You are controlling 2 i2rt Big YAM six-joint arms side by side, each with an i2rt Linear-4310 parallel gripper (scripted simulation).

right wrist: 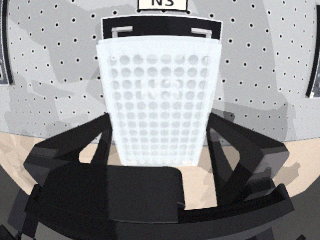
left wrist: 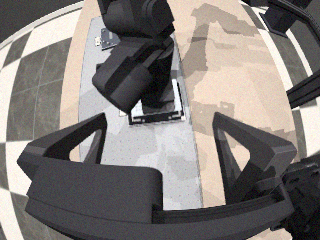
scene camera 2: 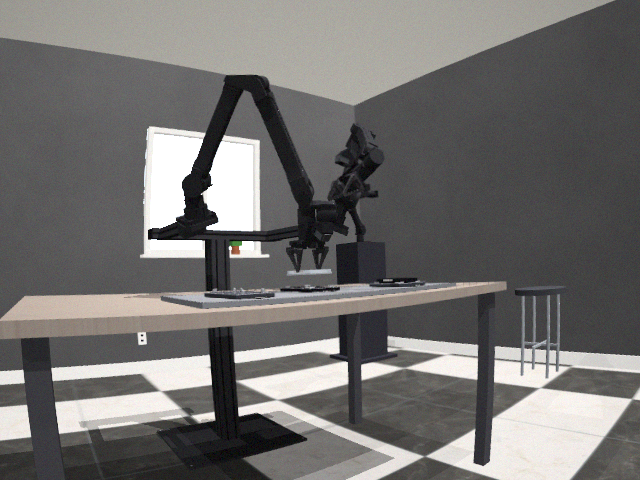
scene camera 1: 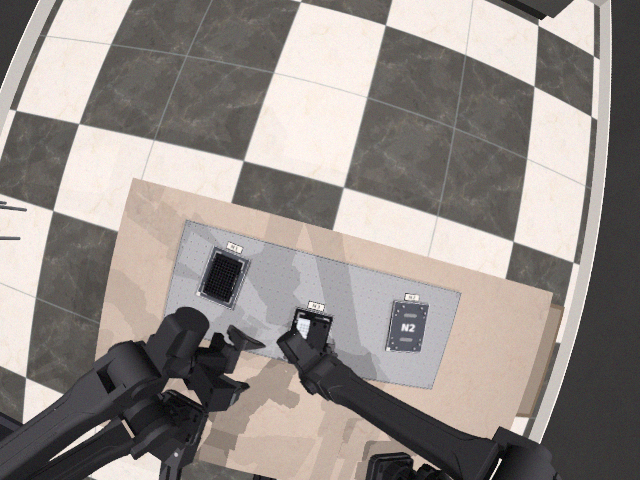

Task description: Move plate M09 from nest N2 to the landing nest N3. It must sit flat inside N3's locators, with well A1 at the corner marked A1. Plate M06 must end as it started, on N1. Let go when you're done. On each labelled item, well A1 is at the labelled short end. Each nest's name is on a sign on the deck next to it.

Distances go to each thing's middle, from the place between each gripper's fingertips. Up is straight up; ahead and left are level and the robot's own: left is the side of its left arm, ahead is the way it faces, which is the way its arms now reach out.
Right now my right hand is 60 mm above the nest N3 [right wrist: 142, 25]. Round my right hand: white plate M09 [right wrist: 147, 143] (10 mm below); black plate M06 [scene camera 1: 222, 275] (300 mm to the left, 90 mm ahead, 50 mm below); nest N2 [scene camera 1: 410, 308] (300 mm to the right, 120 mm ahead, 60 mm below).
My left hand [scene camera 1: 256, 365] is 26 cm above the white plate M09 and 12 cm to the left of it. Round my left hand: nest N3: 31 cm below, 12 cm to the right; black plate M06: 30 cm below, 18 cm to the left, 9 cm ahead; nest N2: 42 cm to the right, 31 cm below, 12 cm ahead.
